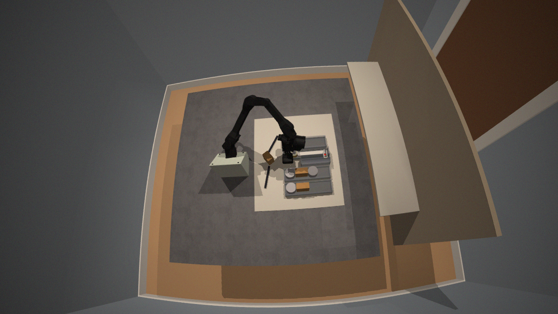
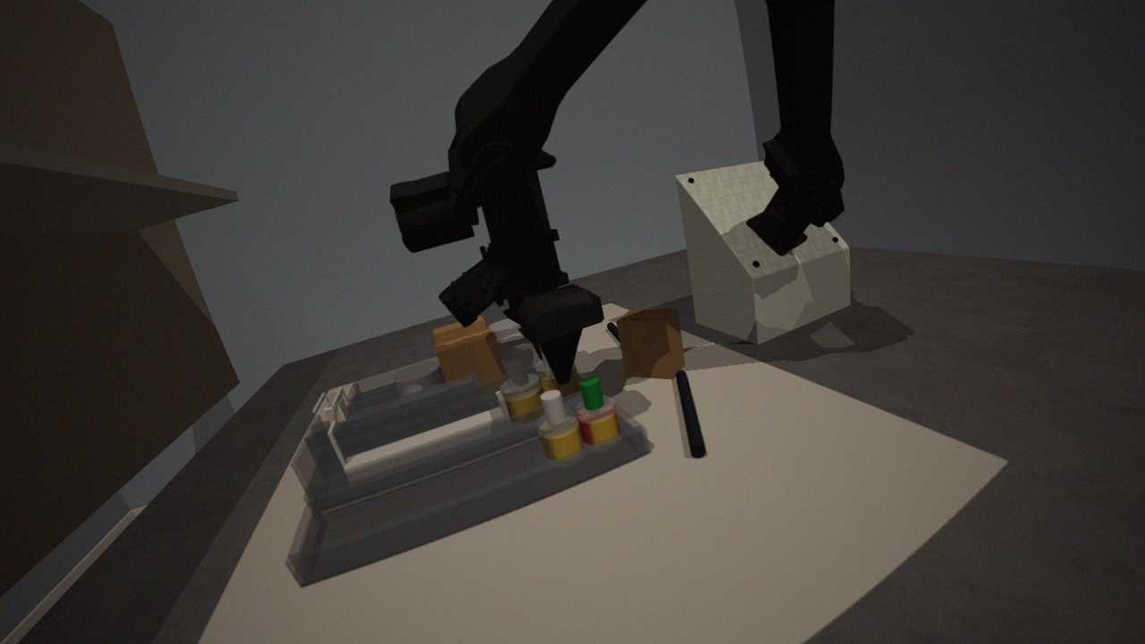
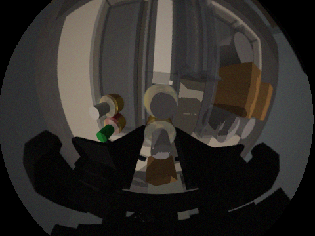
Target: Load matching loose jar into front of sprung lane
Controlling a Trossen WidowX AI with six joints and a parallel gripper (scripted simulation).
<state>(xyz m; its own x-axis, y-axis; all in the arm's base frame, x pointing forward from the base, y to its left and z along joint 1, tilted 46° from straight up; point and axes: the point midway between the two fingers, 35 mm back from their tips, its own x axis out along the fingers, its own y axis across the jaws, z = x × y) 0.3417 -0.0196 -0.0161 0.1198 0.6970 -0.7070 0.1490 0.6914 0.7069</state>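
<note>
Now: gripper tip 140 mm short of the sprung lane, 40 mm to the left of it and 20 mm above it. Also, from my gripper tip: red mark 220 mm ahead, 60 mm to the right, 30 mm above; white pusher strip 140 mm ahead, 50 mm to the right, 10 mm above; shelf 500 mm ahead, 90 mm to the right, 320 mm above.
</note>
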